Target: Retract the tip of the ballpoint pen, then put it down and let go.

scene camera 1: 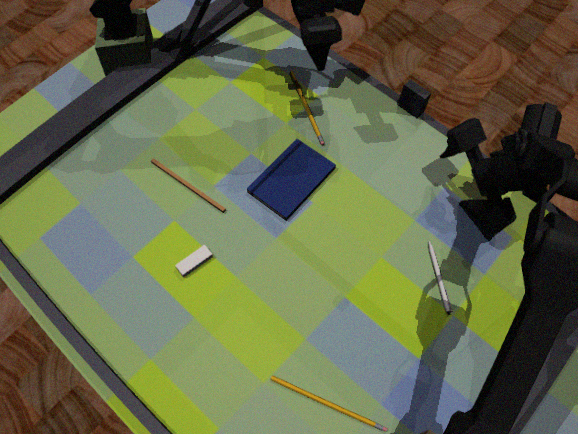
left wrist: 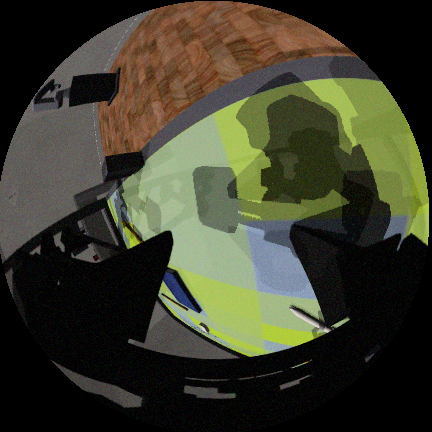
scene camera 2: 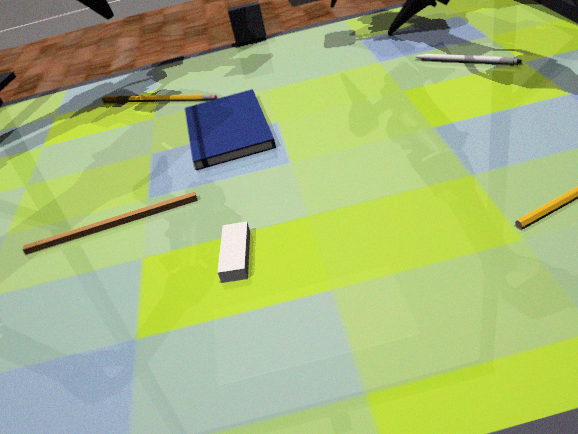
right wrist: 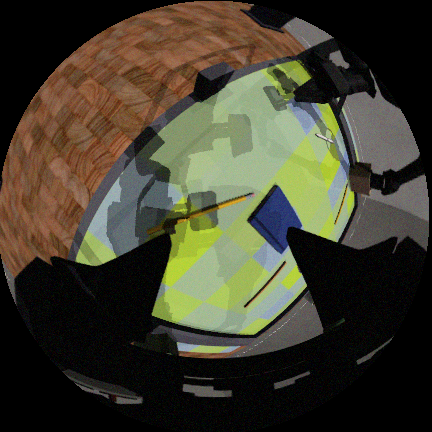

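Where they show: left gripper, fingertip midpoint: (scene camera 1: 451, 179) (left wrist: 233, 233) (scene camera 2: 360, 20) (right wrist: 294, 97); right gripper, fingertip midpoint: (scene camera 1: 317, 58) (left wrist: 94, 254) (scene camera 2: 129, 6) (right wrist: 230, 236); left arm's base, origin of the base link: (right wrist: 370, 179); right arm's base, origin of the base link: (scene camera 1: 120, 27).
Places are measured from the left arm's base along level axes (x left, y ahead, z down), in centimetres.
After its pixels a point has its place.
The white-grey ballpoint pen (scene camera 1: 439, 277) @(x -28.6, y 16.3, z 9.6 cm) (scene camera 2: 467, 59) @(x -28.3, y 16.5, z 9.9 cm) (left wrist: 310, 317) @(x -31.0, y 18.3, z 10.0 cm) (right wrist: 325, 138) @(x -29.3, y 17.5, z 9.6 cm) lies flat on the table, narrow end toward the back and dark end toward the front right in scene camera 1. Whether its writing tip is out is too small to tell. My left gripper (scene camera 1: 467, 196) (left wrist: 233, 233) @(x -44.8, y 24.7, z 7.8 cm) is open and empty, above the table behind the pen's narrow end in scene camera 1. In the left wrist view, the right-hand finger hides the pen's dark end. My right gripper (right wrist: 230, 236) @(x -43.8, y 55.2, z -2.2 cm) is open and empty, above the back edge near a yellow pencil, far from the pen.
A blue notebook (scene camera 1: 291, 179) @(x -26.9, y 46.8, z 9.2 cm) (scene camera 2: 230, 129) @(x -25.2, y 46.8, z 9.2 cm) lies mid-table. One yellow pencil (scene camera 1: 311, 116) @(x -40.5, y 53.1, z 9.7 cm) (scene camera 2: 170, 98) @(x -40.4, y 53.6, z 10.0 cm) lies behind it, another pencil (scene camera 1: 327, 402) @(x -1.0, y 18.1, z 9.7 cm) at the front. A brown stick (scene camera 1: 188, 185) @(x -14.4, y 60.1, z 9.7 cm) (scene camera 2: 110, 222) @(x -14.2, y 60.5, z 9.8 cm) and a white eraser (scene camera 1: 194, 260) @(x -4.7, y 48.9, z 9.2 cm) (scene camera 2: 234, 250) @(x -4.1, y 49.1, z 9.2 cm) lie to the left. A dark block (scene camera 1: 414, 99) @(x -54.5, y 39.4, z 6.3 cm) stands at the back edge.
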